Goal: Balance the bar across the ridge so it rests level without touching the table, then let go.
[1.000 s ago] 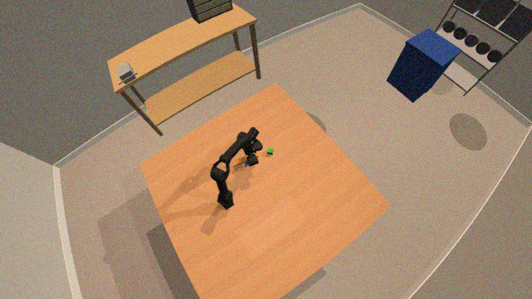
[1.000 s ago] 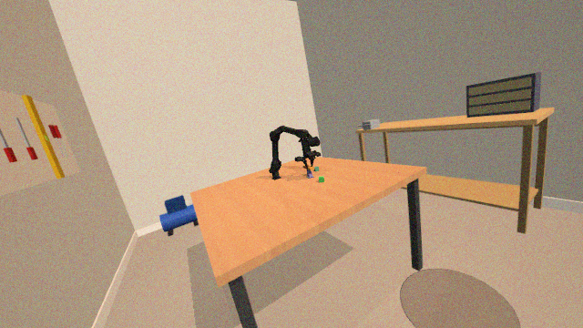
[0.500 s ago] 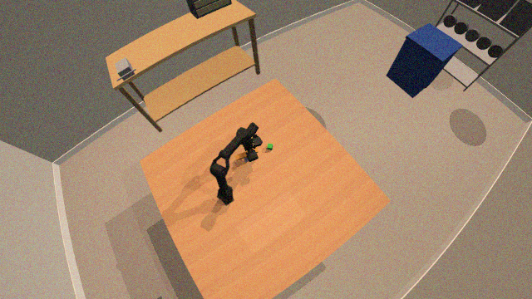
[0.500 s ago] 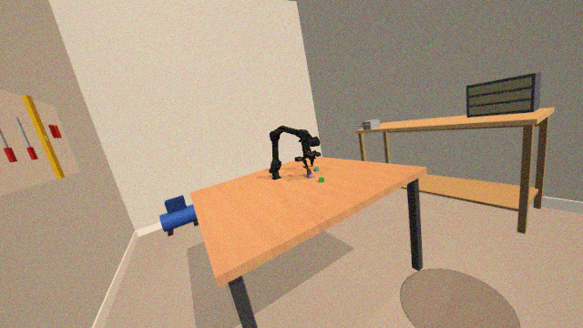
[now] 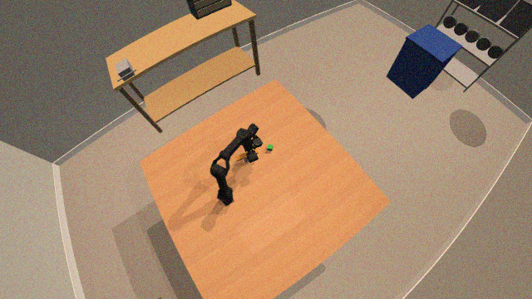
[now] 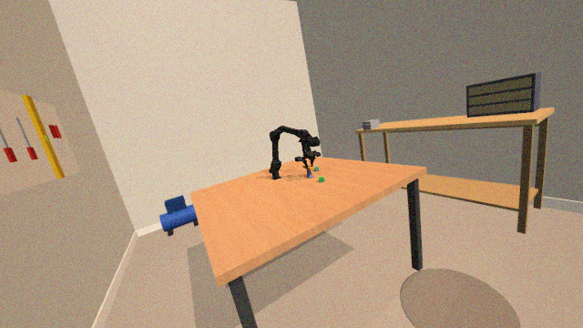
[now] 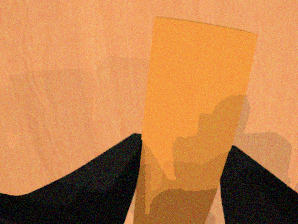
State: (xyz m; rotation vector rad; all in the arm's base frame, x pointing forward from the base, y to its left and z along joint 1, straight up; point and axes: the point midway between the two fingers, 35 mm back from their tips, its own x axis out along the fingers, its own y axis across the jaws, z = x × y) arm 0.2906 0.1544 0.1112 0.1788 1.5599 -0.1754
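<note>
My gripper tip is now 3 cm past the orange bar and 1 cm to the right of it. Also, from my gripper tip: green cube 14 cm ahead, 6 cm below, 2 cm to the right.
</note>
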